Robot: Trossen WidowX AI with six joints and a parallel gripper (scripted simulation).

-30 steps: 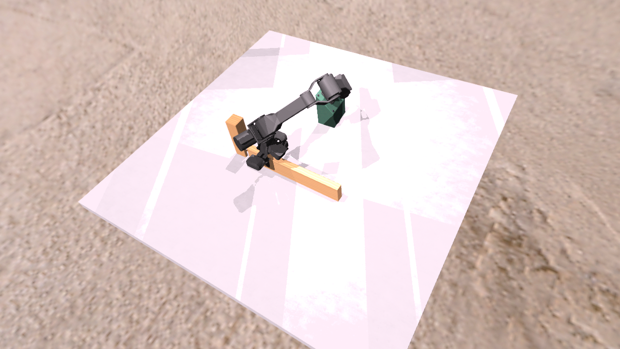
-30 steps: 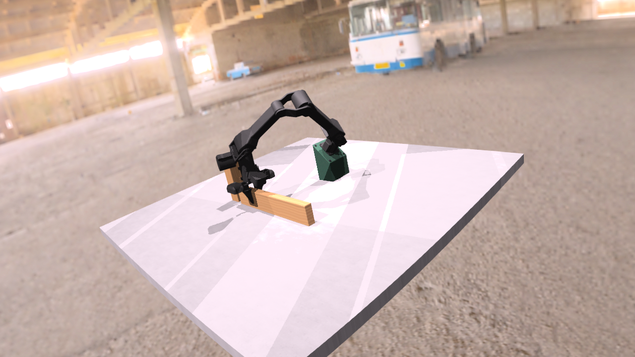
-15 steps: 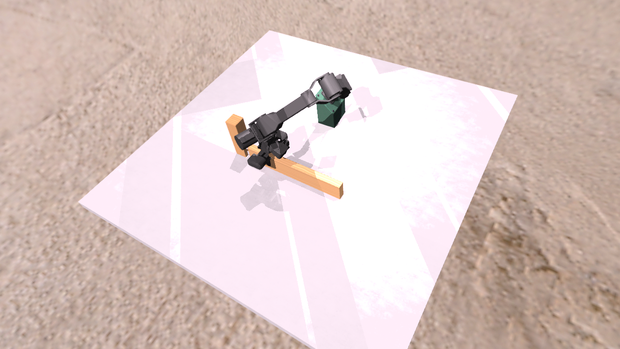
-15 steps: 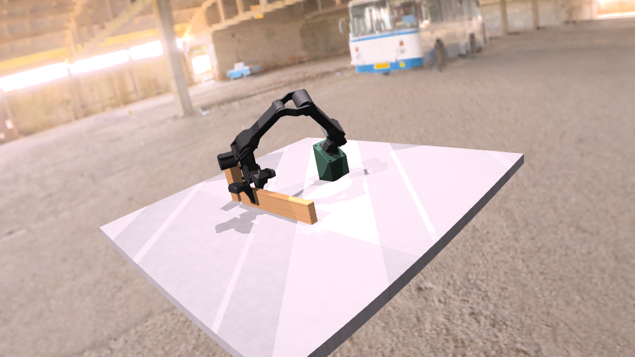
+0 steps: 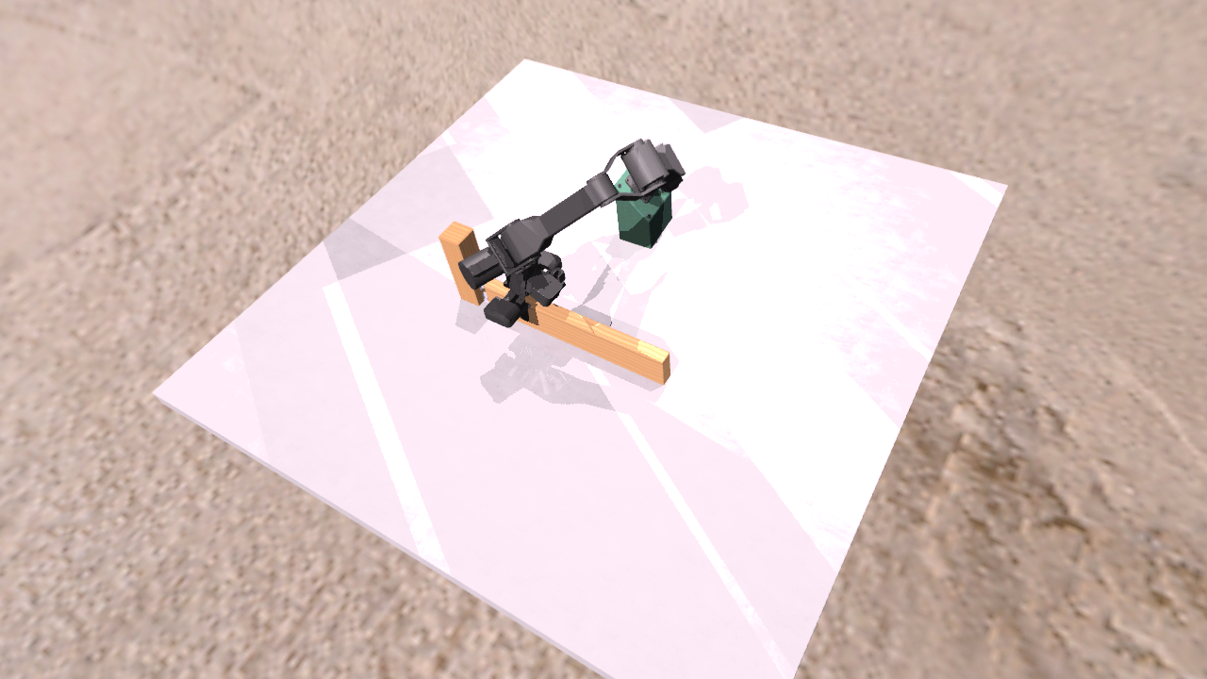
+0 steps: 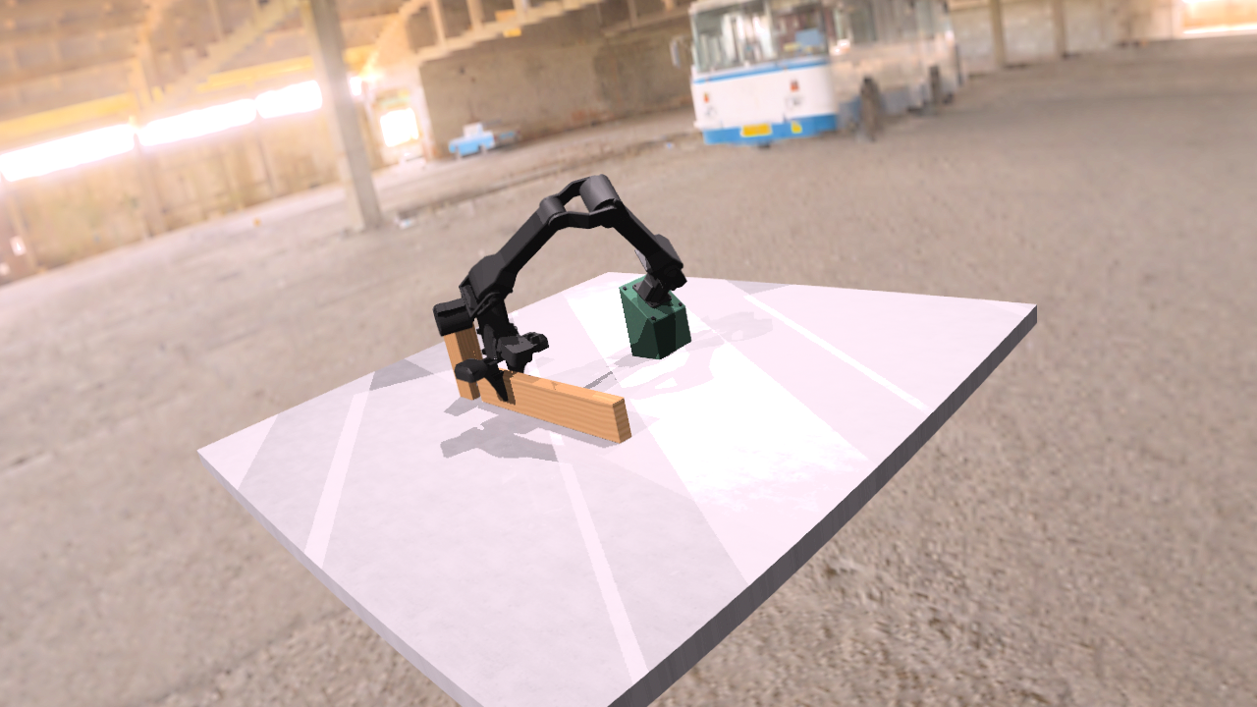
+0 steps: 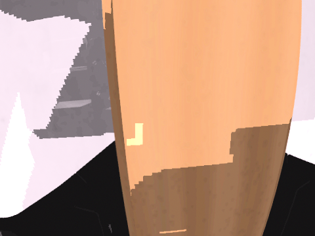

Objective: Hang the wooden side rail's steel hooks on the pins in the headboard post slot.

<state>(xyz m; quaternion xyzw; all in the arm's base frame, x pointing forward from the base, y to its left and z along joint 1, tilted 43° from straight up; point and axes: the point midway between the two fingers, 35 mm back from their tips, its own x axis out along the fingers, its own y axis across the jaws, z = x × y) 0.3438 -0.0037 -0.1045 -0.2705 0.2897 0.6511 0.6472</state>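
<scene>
Right now my gripper tip is 150 mm to the left of the wooden headboard post, 60 mm below it and 10 mm past it.
</scene>
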